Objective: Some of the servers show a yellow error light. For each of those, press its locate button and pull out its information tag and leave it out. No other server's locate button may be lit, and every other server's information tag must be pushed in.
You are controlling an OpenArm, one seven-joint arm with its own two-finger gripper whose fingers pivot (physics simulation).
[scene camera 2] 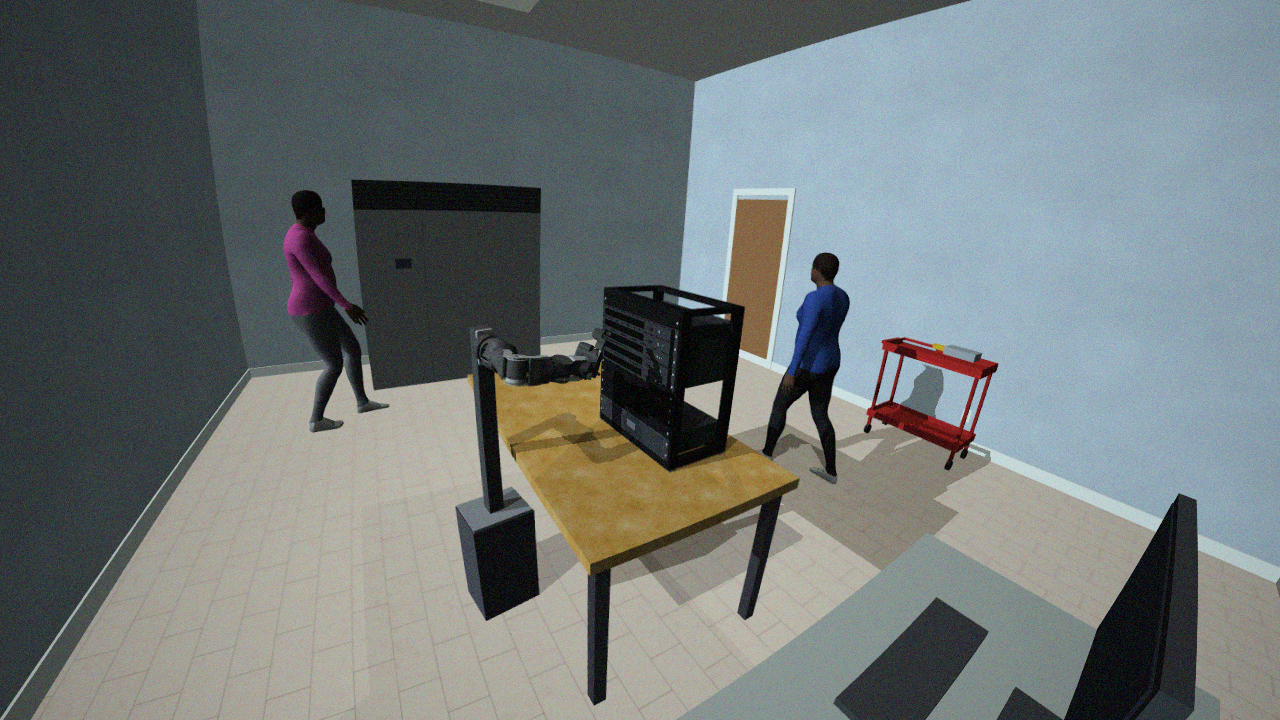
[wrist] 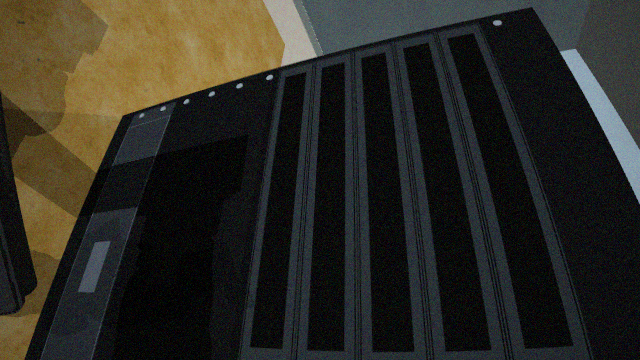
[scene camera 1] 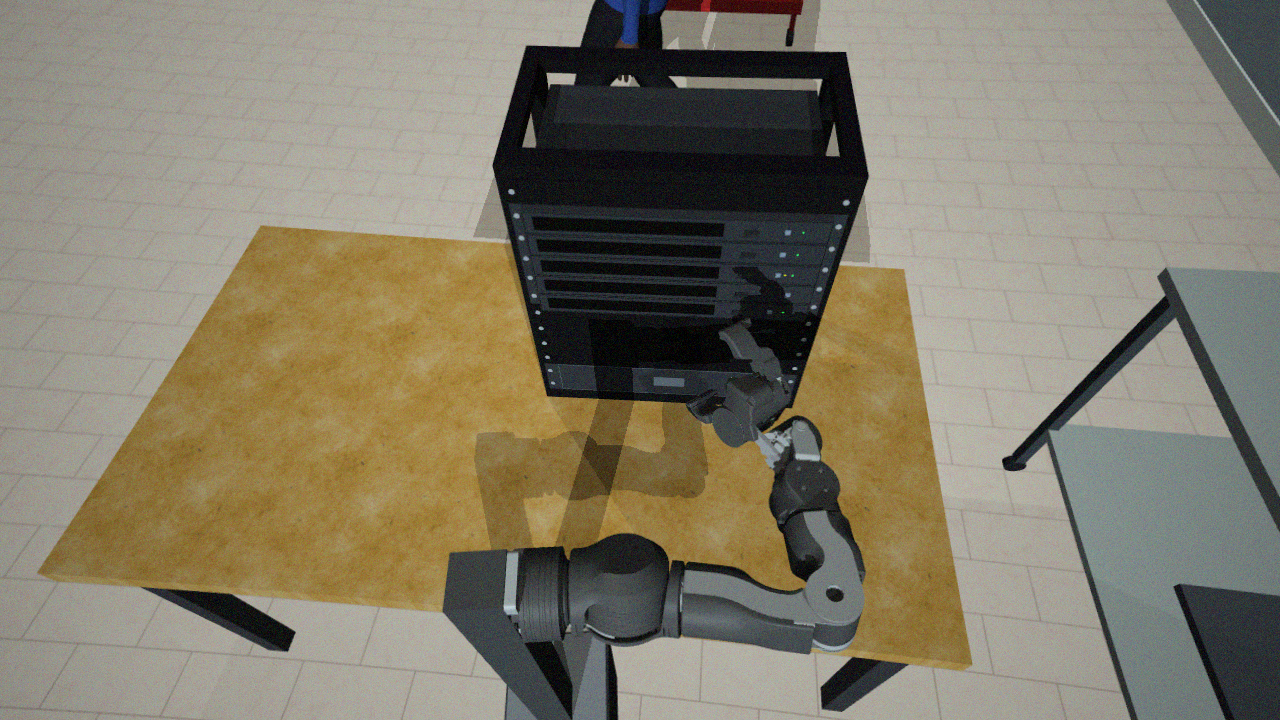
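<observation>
The black rack (scene camera 1: 680,166) (scene camera 2: 707,315) (wrist: 555,125) stands on the table and holds several stacked servers. The top server (scene camera 1: 626,226) and the second server (scene camera 1: 626,248) show a green light and a small pale square on the right. The third server (scene camera 1: 626,267) from the top shows a small yellow light (scene camera 1: 785,275). The gripper's shadow darkens the right part of the lower servers, so their buttons are hard to read. The information tags are too small to judge. My gripper (scene camera 1: 713,367) (scene camera 2: 593,347) is open and empty, in front of the rack's lower right part. One finger shows at the wrist view's left edge.
The wooden table (scene camera 1: 295,385) (scene camera 2: 626,510) bears the rack. A lower unit (scene camera 1: 590,377) with a pale label sits at the rack's bottom. A person in blue (scene camera 2: 821,331) stands behind the rack, near a red cart (scene camera 2: 921,429). A grey desk (scene camera 1: 1154,501) stands at the right.
</observation>
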